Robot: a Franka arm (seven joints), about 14 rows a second.
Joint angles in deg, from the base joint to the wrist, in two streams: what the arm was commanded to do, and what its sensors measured. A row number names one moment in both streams.
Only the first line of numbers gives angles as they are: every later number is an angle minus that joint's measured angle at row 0.
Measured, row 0: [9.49, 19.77, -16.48, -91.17, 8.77, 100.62, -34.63]
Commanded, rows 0 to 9: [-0.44, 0.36, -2.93, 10.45, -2.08, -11.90, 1.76]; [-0.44, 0.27, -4.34, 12.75, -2.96, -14.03, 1.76]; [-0.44, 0.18, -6.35, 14.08, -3.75, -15.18, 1.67]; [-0.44, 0.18, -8.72, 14.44, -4.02, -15.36, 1.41]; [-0.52, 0.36, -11.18, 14.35, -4.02, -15.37, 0.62]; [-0.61, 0.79, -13.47, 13.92, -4.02, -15.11, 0.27]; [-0.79, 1.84, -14.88, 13.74, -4.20, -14.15, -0.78]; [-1.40, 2.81, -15.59, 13.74, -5.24, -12.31, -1.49]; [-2.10, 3.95, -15.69, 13.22, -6.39, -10.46, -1.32]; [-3.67, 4.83, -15.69, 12.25, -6.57, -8.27, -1.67]
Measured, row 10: [-2.18, 2.11, -15.42, 12.25, -5.40, -11.09, -0.88]
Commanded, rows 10 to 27: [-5.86, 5.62, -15.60, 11.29, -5.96, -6.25, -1.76]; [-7.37, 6.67, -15.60, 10.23, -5.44, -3.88, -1.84]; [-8.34, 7.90, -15.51, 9.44, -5.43, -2.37, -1.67]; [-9.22, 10.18, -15.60, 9.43, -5.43, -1.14, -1.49]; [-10.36, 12.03, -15.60, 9.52, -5.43, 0.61, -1.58]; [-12.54, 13.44, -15.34, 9.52, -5.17, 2.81, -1.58]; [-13.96, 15.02, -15.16, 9.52, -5.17, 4.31, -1.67]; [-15.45, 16.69, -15.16, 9.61, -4.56, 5.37, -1.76]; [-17.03, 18.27, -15.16, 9.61, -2.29, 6.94, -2.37]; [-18.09, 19.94, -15.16, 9.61, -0.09, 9.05, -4.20]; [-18.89, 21.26, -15.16, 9.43, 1.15, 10.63, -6.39]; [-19.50, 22.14, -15.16, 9.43, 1.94, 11.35, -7.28]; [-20.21, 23.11, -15.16, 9.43, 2.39, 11.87, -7.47]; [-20.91, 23.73, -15.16, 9.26, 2.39, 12.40, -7.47]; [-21.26, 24.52, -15.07, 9.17, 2.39, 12.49, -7.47]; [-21.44, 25.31, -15.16, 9.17, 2.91, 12.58, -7.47]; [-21.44, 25.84, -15.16, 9.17, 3.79, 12.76, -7.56]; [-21.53, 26.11, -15.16, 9.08, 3.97, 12.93, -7.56]
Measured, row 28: [-20.94, 25.31, -15.38, 8.37, 2.31, 12.36, -6.36]
